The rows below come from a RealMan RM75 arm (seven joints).
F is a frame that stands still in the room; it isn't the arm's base.
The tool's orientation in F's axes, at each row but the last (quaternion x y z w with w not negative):
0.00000 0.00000 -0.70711 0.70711
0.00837 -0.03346 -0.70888 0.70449
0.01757 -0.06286 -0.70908 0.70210
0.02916 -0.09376 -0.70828 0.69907
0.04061 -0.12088 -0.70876 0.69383
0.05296 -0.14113 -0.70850 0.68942
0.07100 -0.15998 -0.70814 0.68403
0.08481 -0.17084 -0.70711 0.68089
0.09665 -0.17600 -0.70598 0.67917
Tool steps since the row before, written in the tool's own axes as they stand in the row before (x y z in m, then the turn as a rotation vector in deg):
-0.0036 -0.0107 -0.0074 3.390 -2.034 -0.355
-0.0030 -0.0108 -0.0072 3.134 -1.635 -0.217
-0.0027 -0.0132 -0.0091 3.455 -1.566 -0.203
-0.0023 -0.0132 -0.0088 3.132 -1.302 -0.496
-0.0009 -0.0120 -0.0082 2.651 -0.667 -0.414
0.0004 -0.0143 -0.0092 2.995 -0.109 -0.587
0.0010 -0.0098 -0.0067 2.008 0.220 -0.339
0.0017 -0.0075 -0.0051 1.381 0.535 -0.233
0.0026 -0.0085 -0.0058 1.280 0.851 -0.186
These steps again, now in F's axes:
-0.0107 0.0036 -0.0074 -2.034 -3.390 -0.355
-0.0103 0.0028 -0.0079 -1.642 -3.131 -0.203
-0.0120 0.0022 -0.0107 -1.579 -3.451 -0.161
-0.0114 0.0015 -0.0111 -1.262 -3.158 -0.431
-0.0098 0.0000 -0.0108 -0.646 -2.676 -0.260
-0.0113 -0.0014 -0.0126 -0.078 -3.044 -0.232
-0.0072 -0.0017 -0.0093 0.208 -2.038 -0.009
-0.0053 -0.0022 -0.0072 0.501 -1.407 0.131
-0.0058 -0.0031 -0.0083 0.782 -1.306 0.284

